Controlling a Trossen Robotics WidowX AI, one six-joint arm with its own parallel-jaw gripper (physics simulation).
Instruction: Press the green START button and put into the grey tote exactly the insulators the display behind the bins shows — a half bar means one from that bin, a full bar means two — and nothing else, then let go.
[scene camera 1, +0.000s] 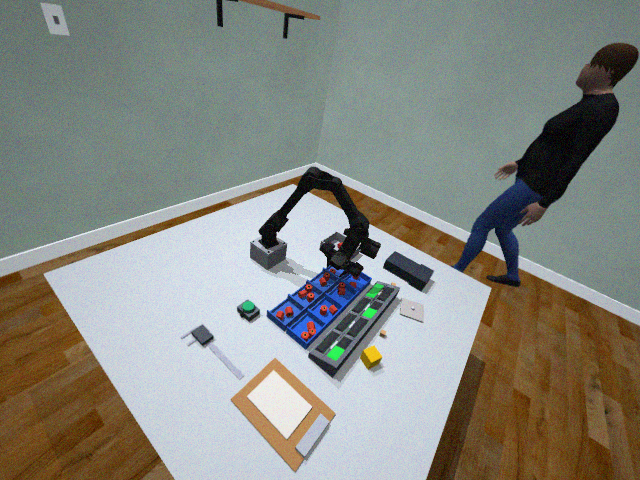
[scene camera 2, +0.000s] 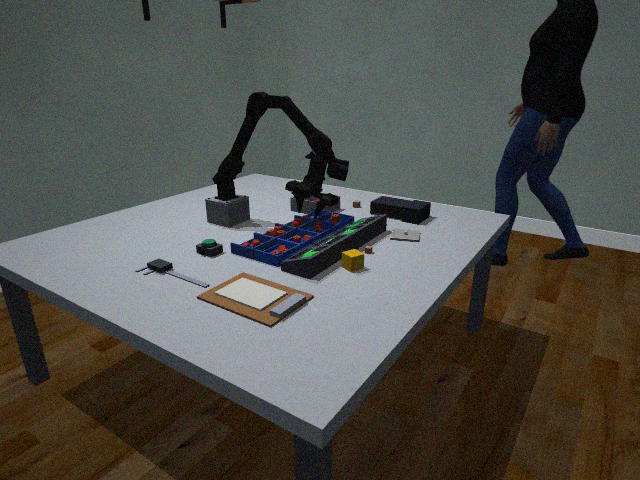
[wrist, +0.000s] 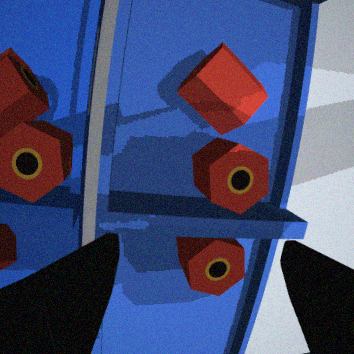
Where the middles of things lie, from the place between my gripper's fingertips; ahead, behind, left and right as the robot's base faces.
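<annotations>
There's a black box (scene camera 2: 415, 212) here, and counting from my hand it's 18 cm ahead, 32 cm to the left and 1 cm below.
</annotations>
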